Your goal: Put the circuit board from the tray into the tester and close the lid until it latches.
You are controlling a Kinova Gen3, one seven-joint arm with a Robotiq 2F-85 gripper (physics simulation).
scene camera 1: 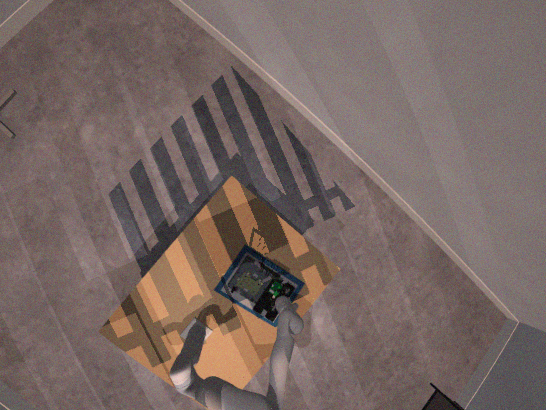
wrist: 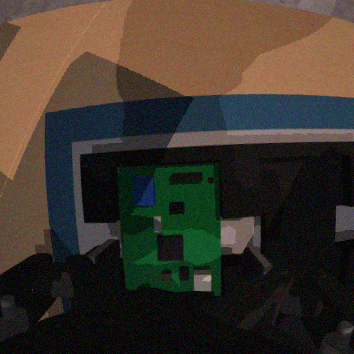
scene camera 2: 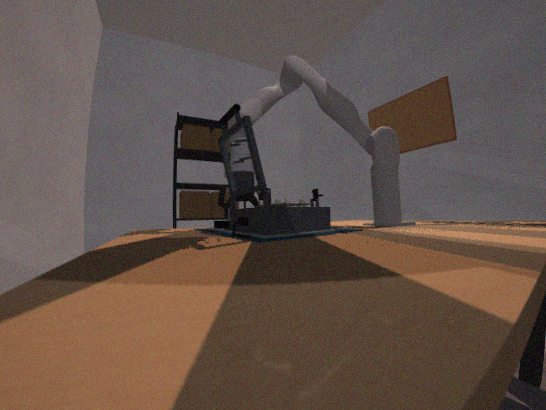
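Where they show: gripper, fingertip midpoint: [scene camera 1: 277,291] [wrist: 180,257]; arm's base at its link origin: [scene camera 1: 197,333] [scene camera 2: 387,222].
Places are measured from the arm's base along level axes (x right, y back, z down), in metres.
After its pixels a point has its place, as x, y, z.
Observation:
The green circuit board [wrist: 170,225] {0.278, -0.418, -0.012} [scene camera 1: 275,288] {0.239, -0.423, -0.016} lies flat in the dark tray [wrist: 98,189] {0.309, -0.464, -0.020}, which sits on a grey base on the blue mat [wrist: 60,168] {0.329, -0.510, 0.006} [scene camera 1: 231,267] {-0.025, -0.400, 0.006} [scene camera 2: 296,235] {-0.012, -0.448, 0.005}. The tester [scene camera 1: 249,281] {0.086, -0.401, -0.061} [scene camera 2: 283,220] {0.010, -0.461, -0.025} stands beside the tray on the same mat. Its lid [scene camera 2: 256,159] {0.026, -0.513, -0.145} is raised nearly upright. My gripper [wrist: 180,257] {0.257, -0.413, -0.020} [scene camera 1: 271,299] {0.257, -0.413, -0.020} [scene camera 2: 244,191] is open and empty. It hangs close above the board, with dark fingers on either side of the board's near end in the wrist view. In scene camera 2 the lid frame partly hides it.
The mat lies on an orange wooden table [scene camera 1: 178,260] {-0.287, -0.291, 0.007} [scene camera 2: 149,325] {-0.219, -0.729, 0.008} striped with shadow. A dark shelf rack [scene camera 2: 176,171] with brown boxes stands behind the table. An orange panel [scene camera 2: 414,114] hangs on the wall behind the arm's base [scene camera 2: 387,195] {-0.020, -0.038, -0.090}.

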